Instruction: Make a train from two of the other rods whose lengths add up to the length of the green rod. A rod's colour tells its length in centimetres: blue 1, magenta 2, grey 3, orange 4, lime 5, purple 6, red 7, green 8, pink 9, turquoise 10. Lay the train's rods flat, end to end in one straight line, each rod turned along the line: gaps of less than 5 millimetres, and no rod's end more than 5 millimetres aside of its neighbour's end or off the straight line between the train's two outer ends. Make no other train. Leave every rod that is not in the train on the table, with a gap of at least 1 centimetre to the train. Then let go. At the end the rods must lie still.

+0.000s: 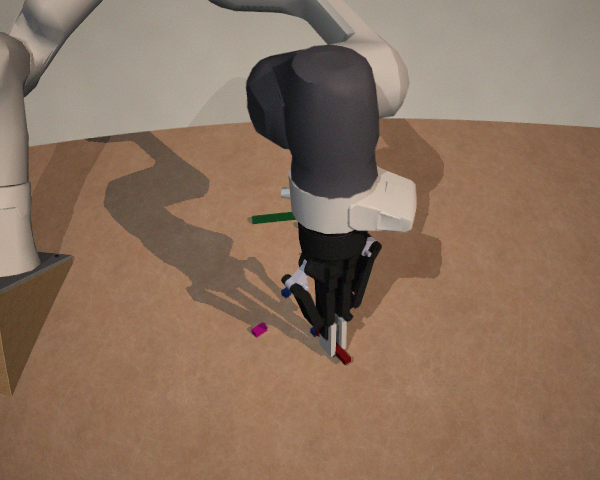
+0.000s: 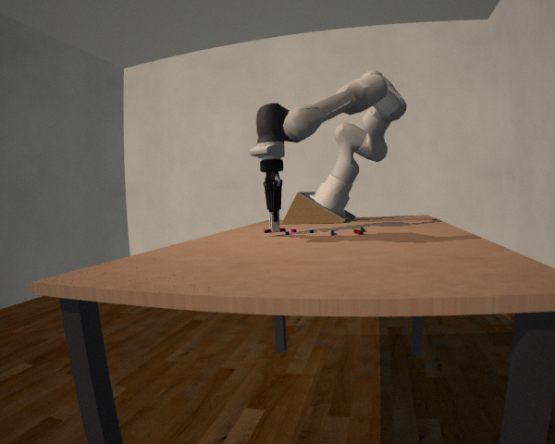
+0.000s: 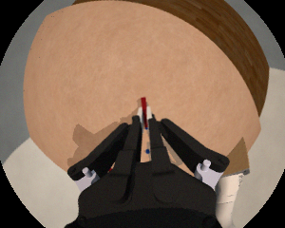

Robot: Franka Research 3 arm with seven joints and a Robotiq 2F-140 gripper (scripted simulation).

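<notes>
Now: the magenta rod 100 mm behind my hand, 40 mm to the left of it and 40 mm below it. The rest, counted from my hand: purple rod (190 mm to the left, 40 mm below); then green rod (80 mm behind, 280 mm to the left, 40 mm below).
</notes>
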